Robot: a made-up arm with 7 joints.
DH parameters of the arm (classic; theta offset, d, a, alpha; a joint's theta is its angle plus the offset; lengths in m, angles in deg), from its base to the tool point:
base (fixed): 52.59 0 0.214 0
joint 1: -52.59 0.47 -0.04 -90
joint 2: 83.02 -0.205 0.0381 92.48
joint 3: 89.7 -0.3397 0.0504 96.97
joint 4: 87.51 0.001 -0.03 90
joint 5: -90 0.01 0.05 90
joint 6: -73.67 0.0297 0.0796 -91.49
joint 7: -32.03 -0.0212 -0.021 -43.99
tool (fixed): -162.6 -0.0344 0 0
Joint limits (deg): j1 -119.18..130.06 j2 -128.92..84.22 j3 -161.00..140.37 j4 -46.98..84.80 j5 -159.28..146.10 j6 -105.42..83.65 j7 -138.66..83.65
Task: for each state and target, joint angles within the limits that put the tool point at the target. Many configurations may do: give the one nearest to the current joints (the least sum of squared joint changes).
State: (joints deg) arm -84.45 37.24 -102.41 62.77 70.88 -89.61 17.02
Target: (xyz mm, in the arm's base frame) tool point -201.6 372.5 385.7
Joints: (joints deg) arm -56.06 18.71 -94.59 79.53 77.73 -105.42 15.77
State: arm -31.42 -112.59 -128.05 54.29 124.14 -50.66 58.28
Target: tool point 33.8 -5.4 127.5
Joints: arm -58.80 -87.20 -132.41 53.23 132.17 -52.12 53.72
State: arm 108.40 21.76 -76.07 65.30 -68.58 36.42 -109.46
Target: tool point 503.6 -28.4 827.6
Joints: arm 128.90 68.50 -90.46 50.39 -88.33 43.09 -120.90
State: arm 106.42 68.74 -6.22 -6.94 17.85 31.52 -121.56
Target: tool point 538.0 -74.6 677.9
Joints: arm 116.73 31.55 25.68 6.11 -26.84 38.66 -138.66
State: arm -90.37 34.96 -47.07 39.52 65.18 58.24 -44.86
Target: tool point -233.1 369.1 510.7
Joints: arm -55.15 14.26 -42.29 43.60 76.78 53.25 -48.77
